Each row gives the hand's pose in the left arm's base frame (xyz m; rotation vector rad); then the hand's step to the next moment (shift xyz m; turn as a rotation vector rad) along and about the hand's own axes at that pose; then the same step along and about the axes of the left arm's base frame.
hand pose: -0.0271 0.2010 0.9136 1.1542 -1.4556 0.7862
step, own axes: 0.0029 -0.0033 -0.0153 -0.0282 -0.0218 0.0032
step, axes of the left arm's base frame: 0.0083 0.0123 0.0057 0.0184 -0.0030 -0.0305
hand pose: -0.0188 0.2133 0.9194 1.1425 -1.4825 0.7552
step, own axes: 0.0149 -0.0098 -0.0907 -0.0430 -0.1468 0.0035
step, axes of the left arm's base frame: 0.0421 0.0748 0.0343 0.1346 -0.0420 -0.0594
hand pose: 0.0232 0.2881 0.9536 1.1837 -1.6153 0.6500
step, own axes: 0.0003 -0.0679 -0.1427 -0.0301 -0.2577 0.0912
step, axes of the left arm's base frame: 0.1191 0.0942 0.0439 0.2009 -0.1628 -0.0936
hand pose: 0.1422 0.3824 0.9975 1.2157 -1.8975 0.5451
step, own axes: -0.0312 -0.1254 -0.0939 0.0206 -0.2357 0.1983
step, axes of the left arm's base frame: 0.1557 0.0277 0.0223 0.1281 -0.2566 -0.1142
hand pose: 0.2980 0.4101 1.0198 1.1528 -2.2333 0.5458
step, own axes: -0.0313 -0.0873 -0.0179 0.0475 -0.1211 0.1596
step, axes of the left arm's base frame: 0.0926 -0.0185 0.0020 0.0315 -0.1876 -0.0787
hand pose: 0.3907 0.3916 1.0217 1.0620 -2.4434 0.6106
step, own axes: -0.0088 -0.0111 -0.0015 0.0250 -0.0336 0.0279
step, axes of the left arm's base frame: 0.0142 -0.0009 -0.0008 0.0044 -0.0501 -0.0022
